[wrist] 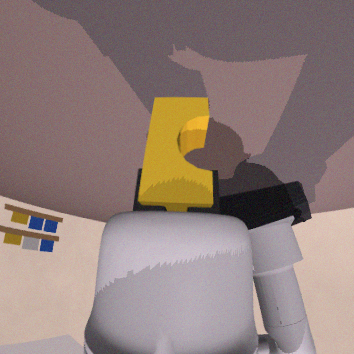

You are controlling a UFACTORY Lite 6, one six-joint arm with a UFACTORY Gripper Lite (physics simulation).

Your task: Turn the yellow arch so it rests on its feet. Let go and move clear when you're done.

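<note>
The yellow arch [165,145] is at the centre of the wrist view, with its long side running up the picture away from the gripper. Its rounded opening faces right. My gripper [176,190] is shut on the arch at its near end. Black finger parts show beside the arch on the left and right, and the arch hides most of them. The far end of the arch stands out past the fingers, over the shadowed surface. Whether that end touches the surface cannot be told.
The white gripper housing [175,285] fills the lower middle. A black block [265,202] with a white arm part [277,250] stands at the right. Wall shelves [32,213] with yellow, blue and grey boxes are at the left. Broad shadows lie across the brownish surface.
</note>
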